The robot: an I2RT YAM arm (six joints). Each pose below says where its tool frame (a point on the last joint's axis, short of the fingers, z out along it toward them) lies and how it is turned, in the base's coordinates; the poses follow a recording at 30 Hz.
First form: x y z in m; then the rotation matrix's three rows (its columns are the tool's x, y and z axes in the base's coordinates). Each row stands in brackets.
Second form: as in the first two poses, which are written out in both.
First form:
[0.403 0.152 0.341], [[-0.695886 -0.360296 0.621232], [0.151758 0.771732 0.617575], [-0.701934 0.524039 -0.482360]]
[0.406 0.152 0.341], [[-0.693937 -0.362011 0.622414], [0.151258 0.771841 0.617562], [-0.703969 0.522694 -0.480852]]
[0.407 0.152 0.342], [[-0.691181 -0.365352 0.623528], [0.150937 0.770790 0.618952], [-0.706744 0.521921 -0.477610]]
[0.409 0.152 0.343], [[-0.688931 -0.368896 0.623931], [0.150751 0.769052 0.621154], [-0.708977 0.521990 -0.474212]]
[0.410 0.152 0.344], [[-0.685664 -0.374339 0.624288], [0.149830 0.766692 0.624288], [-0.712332 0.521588 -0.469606]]
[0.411 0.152 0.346], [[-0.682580 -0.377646 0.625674], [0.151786 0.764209 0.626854], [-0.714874 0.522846 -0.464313]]
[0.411 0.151 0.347], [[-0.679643 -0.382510 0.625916], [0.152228 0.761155 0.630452], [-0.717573 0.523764 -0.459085]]
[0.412 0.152 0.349], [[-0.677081 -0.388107 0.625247], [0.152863 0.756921 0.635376], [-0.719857 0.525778 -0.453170]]
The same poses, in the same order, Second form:
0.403 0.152 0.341 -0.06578 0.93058 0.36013 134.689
0.406 0.152 0.341 -0.06656 0.93054 0.36009 134.545
0.407 0.152 0.342 -0.06784 0.93010 0.36098 134.347
0.409 0.152 0.343 -0.06915 0.92947 0.36236 134.190
0.410 0.152 0.344 -0.07135 0.92860 0.36416 133.971
0.411 0.152 0.346 -0.07197 0.92768 0.36637 133.736
0.411 0.151 0.347 -0.07358 0.92659 0.36880 133.534
0.412 0.152 0.349 -0.07538 0.92514 0.37207 133.367

